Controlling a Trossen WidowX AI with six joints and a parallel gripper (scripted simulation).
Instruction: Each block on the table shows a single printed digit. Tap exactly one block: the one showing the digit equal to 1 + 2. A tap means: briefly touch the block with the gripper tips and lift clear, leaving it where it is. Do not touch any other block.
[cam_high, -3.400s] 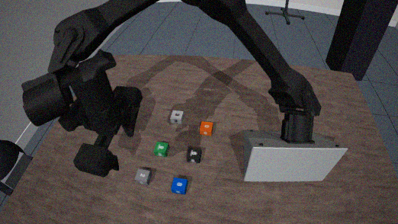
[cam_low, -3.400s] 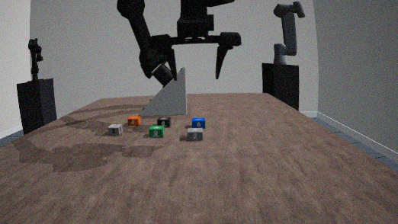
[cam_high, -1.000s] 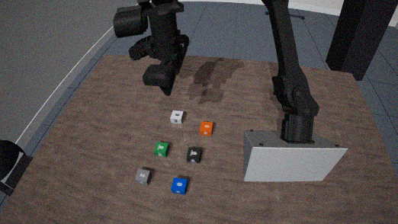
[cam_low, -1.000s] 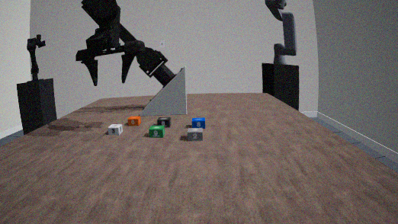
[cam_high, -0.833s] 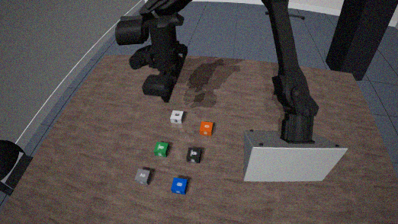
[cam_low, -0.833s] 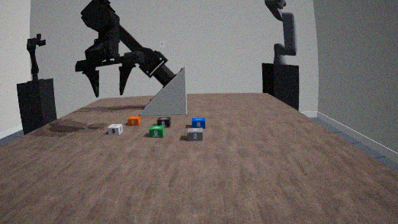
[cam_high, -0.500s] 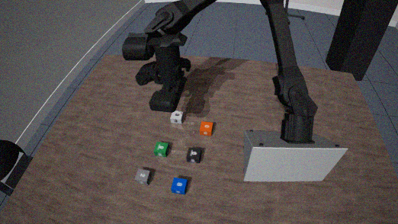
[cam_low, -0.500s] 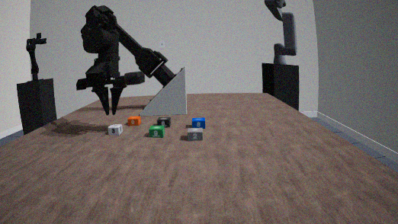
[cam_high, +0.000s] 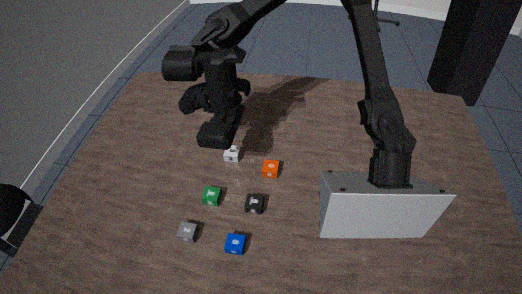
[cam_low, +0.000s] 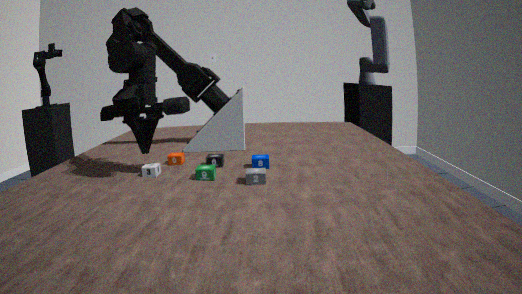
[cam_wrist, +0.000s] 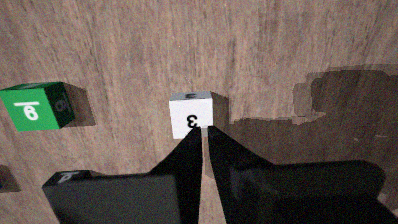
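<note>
The white block lies 10 mm to the left of my gripper tip and 30 mm below it. Round my gripper tip: black block (60 mm behind, 140 mm to the left, 30 mm below); orange block (90 mm behind, 50 mm to the left, 30 mm below); green block (30 mm ahead, 120 mm to the left, 30 mm below).
</note>
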